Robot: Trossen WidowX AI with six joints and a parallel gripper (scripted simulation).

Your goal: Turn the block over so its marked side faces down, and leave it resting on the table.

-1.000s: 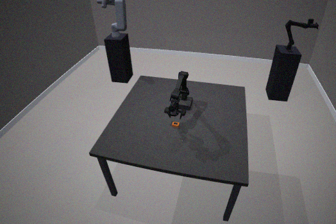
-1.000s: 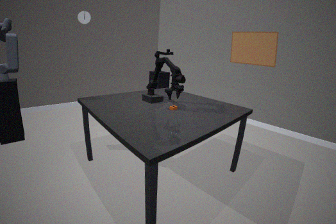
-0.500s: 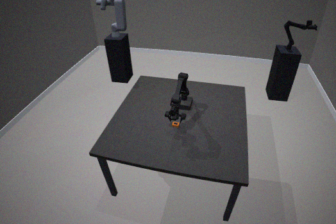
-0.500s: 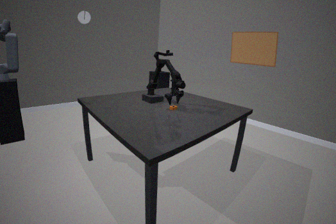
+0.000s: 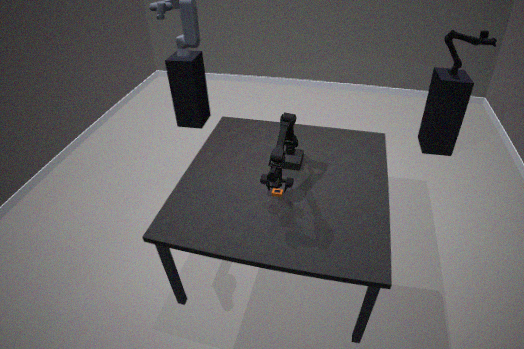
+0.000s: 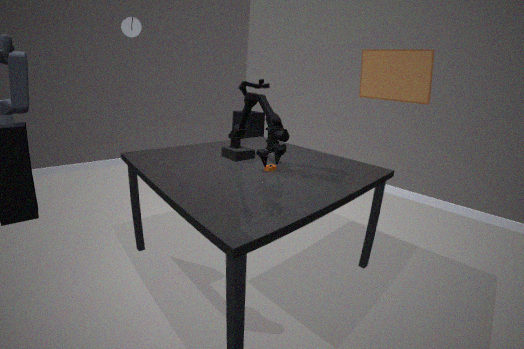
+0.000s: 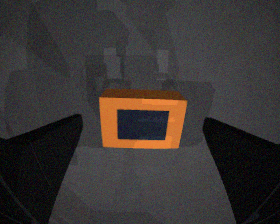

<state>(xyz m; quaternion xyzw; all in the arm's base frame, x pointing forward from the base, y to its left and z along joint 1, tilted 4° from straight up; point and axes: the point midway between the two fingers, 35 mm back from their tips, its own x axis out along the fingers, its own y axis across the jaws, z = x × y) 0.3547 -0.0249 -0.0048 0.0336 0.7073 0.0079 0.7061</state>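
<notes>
My gripper tip is now 1 cm above the orange block.
</notes>
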